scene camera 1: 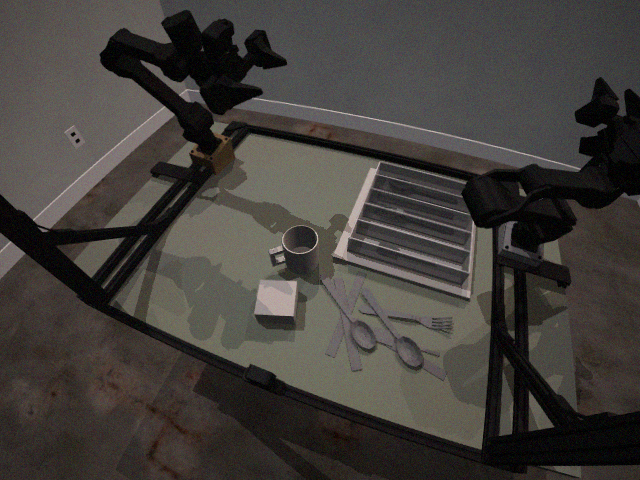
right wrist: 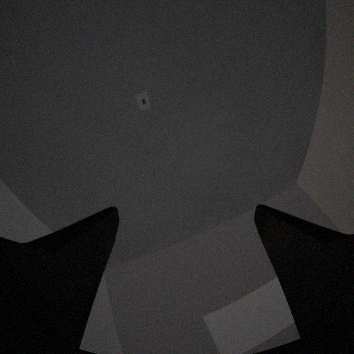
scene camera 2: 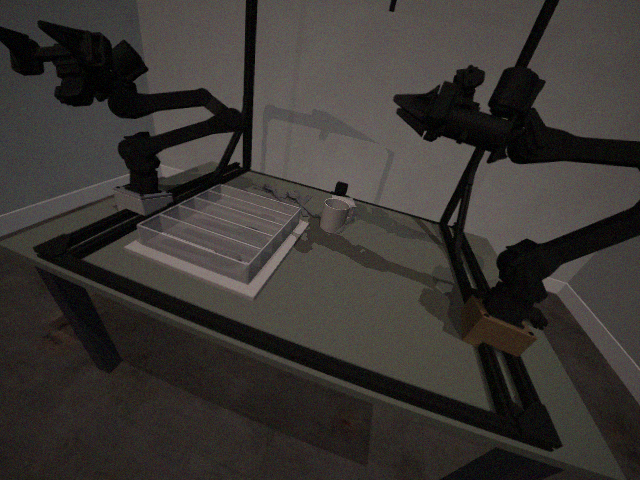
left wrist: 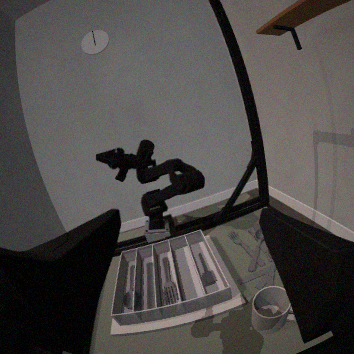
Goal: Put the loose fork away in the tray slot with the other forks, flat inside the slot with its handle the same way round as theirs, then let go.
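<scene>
The loose fork [scene camera 1: 428,321] [left wrist: 247,248] lies on the table in front of the tray, tines to the right and handle to the left in scene camera 1. A spoon [scene camera 1: 409,352] crosses its handle. The tray [scene camera 1: 403,263] [scene camera 2: 249,273] [left wrist: 170,311] has several slots; in the left wrist view the middle slot holds a fork [left wrist: 170,292], tines toward the bottom of the picture. My left gripper [scene camera 1: 273,77] [scene camera 2: 396,104] [left wrist: 192,217] is open and empty, high above the table. My right gripper [scene camera 1: 614,85] [scene camera 2: 19,25] [right wrist: 187,214] is open and empty, raised high and away from the fork.
A second spoon [scene camera 1: 363,334] and several flat pieces lie crossed beside the fork. A mug [scene camera 1: 303,260] [scene camera 2: 333,217] [left wrist: 267,320] stands left of them in scene camera 1, behind a white block [scene camera 1: 276,299]. Other tray slots hold a spoon [left wrist: 129,300] and a broad-headed utensil [left wrist: 207,276].
</scene>
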